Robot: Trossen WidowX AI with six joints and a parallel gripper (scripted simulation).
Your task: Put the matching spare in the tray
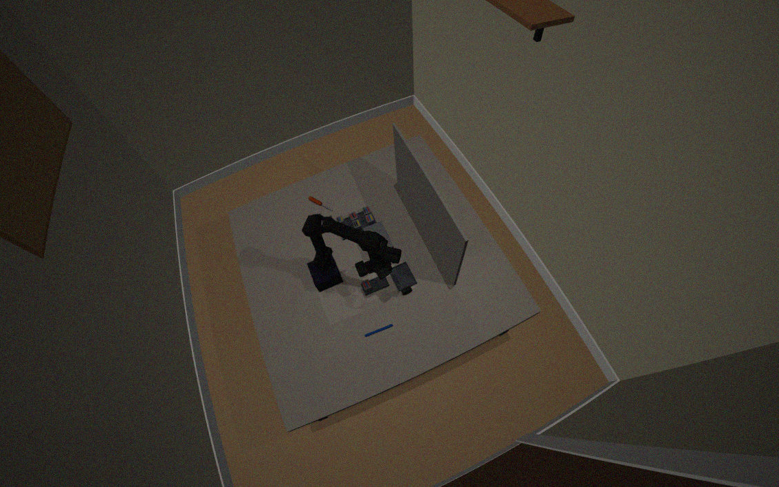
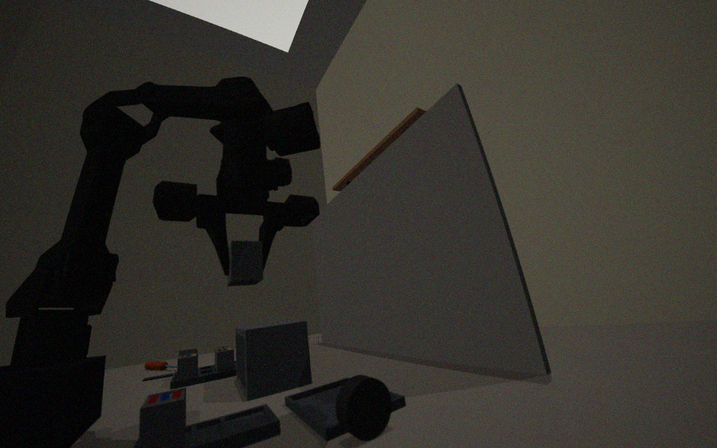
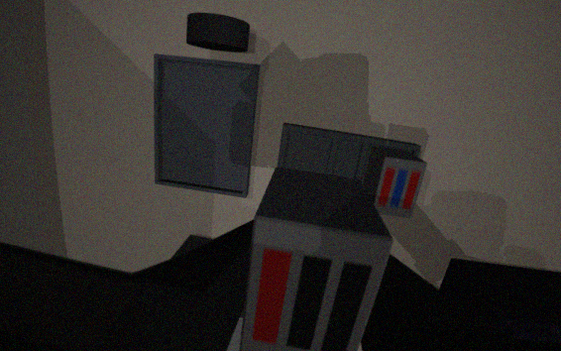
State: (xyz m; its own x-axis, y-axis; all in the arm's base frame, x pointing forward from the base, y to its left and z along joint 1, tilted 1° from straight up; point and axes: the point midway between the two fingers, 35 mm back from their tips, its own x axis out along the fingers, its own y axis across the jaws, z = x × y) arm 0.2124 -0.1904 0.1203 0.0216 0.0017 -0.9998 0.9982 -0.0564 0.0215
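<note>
The grey tray lies 160 mm below my gripper tip, 100 mm ahead of it and 10 mm to the right of it. The rest, counted from my gripper tip: dark cylinder 140 mm below, 90 mm to the right, 80 mm ahead; then grey mounted unit 200 mm to the left, 120 mm below, 80 mm ahead; then rack 160 mm below, 40 mm behind, 10 mm to the left.
</note>
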